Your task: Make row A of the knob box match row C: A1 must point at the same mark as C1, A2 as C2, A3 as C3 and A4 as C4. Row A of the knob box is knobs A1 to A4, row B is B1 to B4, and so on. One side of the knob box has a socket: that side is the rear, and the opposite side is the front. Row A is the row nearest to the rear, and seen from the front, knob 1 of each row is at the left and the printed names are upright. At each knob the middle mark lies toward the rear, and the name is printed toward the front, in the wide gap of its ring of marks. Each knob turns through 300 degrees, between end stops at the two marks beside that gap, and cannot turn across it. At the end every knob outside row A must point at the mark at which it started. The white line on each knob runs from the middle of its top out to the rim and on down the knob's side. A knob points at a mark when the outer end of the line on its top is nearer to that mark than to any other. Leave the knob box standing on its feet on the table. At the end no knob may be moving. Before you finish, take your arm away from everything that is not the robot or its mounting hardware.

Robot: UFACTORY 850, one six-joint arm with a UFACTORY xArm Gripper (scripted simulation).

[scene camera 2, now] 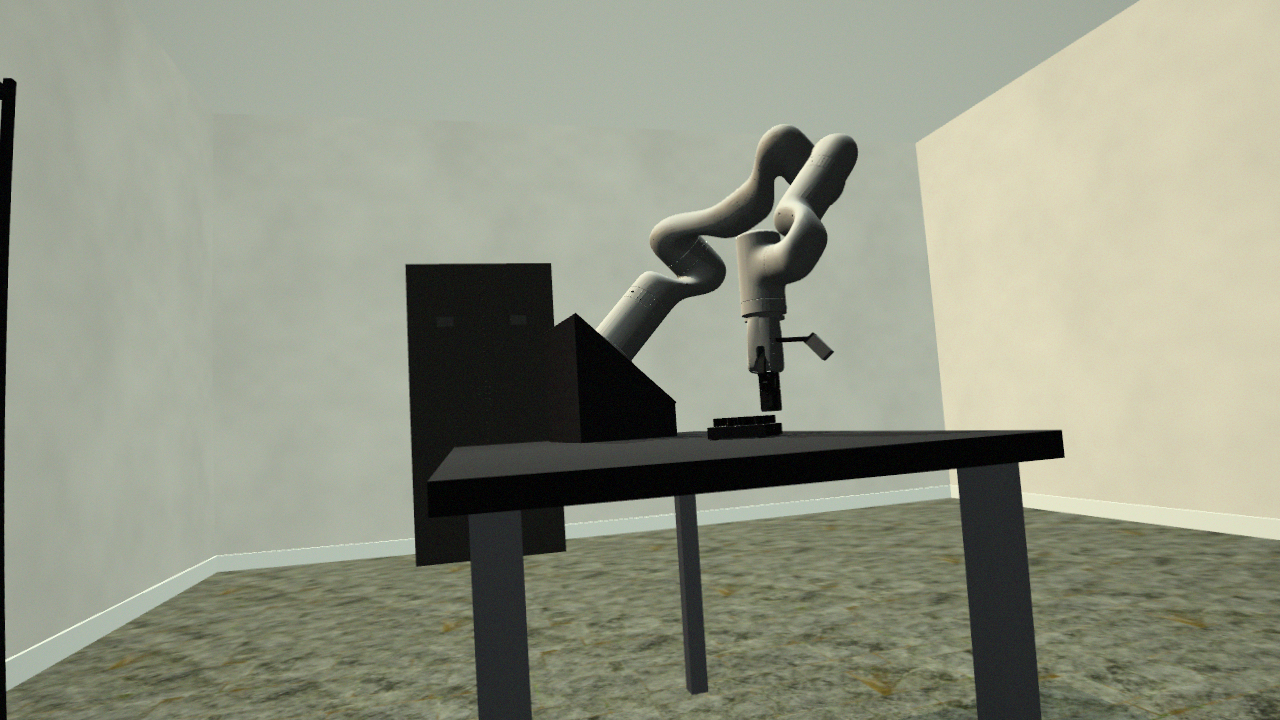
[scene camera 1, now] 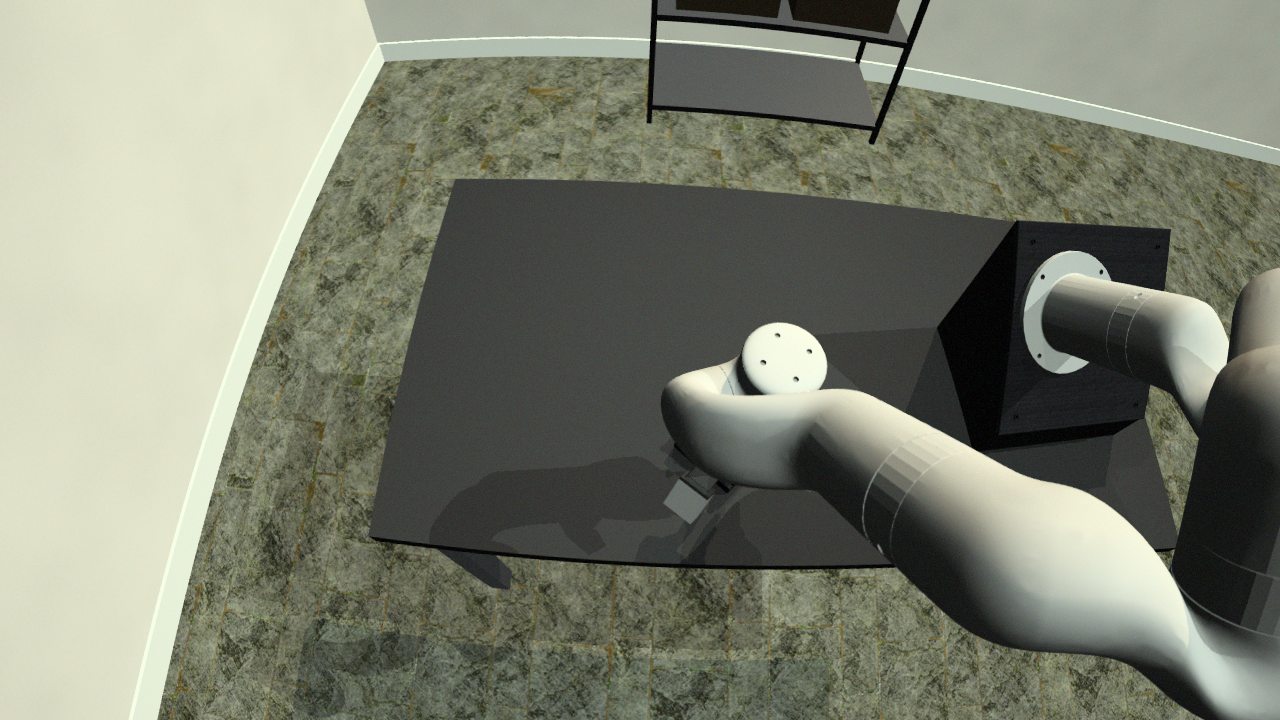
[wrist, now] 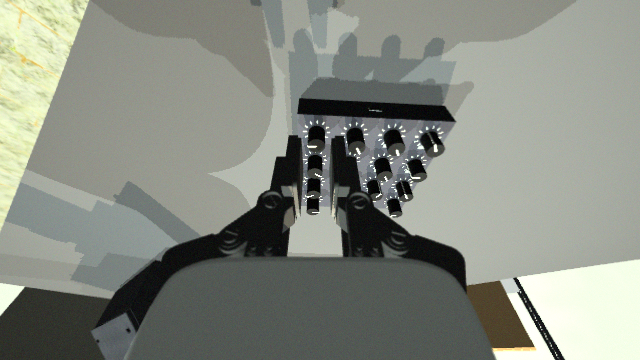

Path:
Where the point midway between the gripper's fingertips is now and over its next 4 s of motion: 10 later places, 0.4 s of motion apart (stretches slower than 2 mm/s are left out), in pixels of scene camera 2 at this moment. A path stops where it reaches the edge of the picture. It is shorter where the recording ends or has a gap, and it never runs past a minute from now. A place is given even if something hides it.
The gripper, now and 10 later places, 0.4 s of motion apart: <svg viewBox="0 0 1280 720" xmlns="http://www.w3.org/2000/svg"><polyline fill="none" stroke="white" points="771,411 771,400 770,399 770,397 770,394 770,392 769,390 769,389 770,394 770,400 771,407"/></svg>

